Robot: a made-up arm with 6 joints.
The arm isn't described. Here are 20 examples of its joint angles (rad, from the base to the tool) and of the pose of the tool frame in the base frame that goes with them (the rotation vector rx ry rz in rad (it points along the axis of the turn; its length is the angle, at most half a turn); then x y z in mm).
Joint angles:
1: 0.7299 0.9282 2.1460 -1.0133 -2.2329 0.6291
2: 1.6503 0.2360 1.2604 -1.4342 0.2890 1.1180
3: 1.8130 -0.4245 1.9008 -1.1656 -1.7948 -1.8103
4: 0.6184 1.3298 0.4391 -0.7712 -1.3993 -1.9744
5: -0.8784 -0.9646 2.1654 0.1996 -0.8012 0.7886
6: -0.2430 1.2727 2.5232 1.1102 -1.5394 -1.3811
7: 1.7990 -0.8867 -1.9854 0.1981 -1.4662 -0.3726
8: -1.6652 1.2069 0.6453 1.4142 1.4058 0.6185
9: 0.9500 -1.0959 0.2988 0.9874 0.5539 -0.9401
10: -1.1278 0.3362 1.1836 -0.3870 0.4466 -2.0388
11: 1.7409 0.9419 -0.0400 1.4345 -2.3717 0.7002
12: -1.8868 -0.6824 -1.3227 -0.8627 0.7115 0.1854
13: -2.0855 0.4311 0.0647 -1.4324 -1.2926 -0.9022
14: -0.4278 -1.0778 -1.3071 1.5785 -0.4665 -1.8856
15: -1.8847 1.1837 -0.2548 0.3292 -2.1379 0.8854
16: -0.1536 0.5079 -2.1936 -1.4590 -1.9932 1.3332
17: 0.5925 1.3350 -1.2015 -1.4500 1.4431 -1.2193
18: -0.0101 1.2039 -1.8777 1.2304 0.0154 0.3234
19: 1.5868 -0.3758 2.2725 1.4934 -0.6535 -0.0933
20: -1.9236 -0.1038 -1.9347 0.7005 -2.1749 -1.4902
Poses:
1: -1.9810 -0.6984 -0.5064 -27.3 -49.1 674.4
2: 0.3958 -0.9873 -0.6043 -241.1 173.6 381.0
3: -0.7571 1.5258 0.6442 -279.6 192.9 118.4
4: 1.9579 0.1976 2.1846 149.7 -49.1 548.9
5: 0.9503 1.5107 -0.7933 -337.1 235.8 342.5
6: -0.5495 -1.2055 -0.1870 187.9 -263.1 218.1
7: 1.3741 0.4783 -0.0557 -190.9 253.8 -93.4
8: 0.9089 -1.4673 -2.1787 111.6 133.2 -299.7
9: 0.7382 1.6455 -0.6682 -235.0 355.8 8.8
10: 1.2328 -2.7618 -0.4653 -165.8 -77.6 -29.8
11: -0.6366 0.4995 0.8833 179.8 302.5 523.0
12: 0.7499 0.7284 -0.7066 -333.8 -0.7 183.2
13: -0.9608 2.4643 0.9258 -179.9 150.5 -176.5
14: 2.3472 1.0508 -0.4596 -215.9 397.9 335.4
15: 2.2617 -0.3174 1.6560 164.0 364.5 -158.2
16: -1.7261 -1.5750 -0.6898 -260.1 -191.1 298.0
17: -0.9551 -0.2671 0.1561 268.6 -168.5 604.4
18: -1.8734 -0.5973 -0.9959 128.0 -177.5 381.7
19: -2.0314 1.0475 -1.6314 -230.7 241.0 337.6
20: -0.4646 -1.5905 -1.1371 -289.8 101.0 63.3
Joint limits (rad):
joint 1: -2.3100..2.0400
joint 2: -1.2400..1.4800
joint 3: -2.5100..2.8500
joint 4: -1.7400..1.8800
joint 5: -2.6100..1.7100
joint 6: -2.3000..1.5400
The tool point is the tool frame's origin. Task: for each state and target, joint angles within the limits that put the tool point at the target. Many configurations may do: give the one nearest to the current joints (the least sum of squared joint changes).
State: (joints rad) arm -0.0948 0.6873 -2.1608 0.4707 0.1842 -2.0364
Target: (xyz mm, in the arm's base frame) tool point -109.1 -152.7 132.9
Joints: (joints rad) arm -0.2565 0.6398 -2.1136 0.4364 0.0987 -1.9976
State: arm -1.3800 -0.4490 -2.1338 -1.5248 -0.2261 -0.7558
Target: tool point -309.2 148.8 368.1
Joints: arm -1.8516 -0.8491 -2.3092 -1.7400 -0.4326 -1.4883
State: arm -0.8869 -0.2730 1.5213 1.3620 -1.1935 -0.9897
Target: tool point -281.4 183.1 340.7
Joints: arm -0.8686 -0.8086 1.5759 1.2604 -1.1740 -1.1471
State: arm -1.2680 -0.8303 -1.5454 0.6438 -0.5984 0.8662
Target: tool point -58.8 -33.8 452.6
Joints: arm -1.6914 -1.2400 -1.5471 0.4393 -0.4557 0.7504
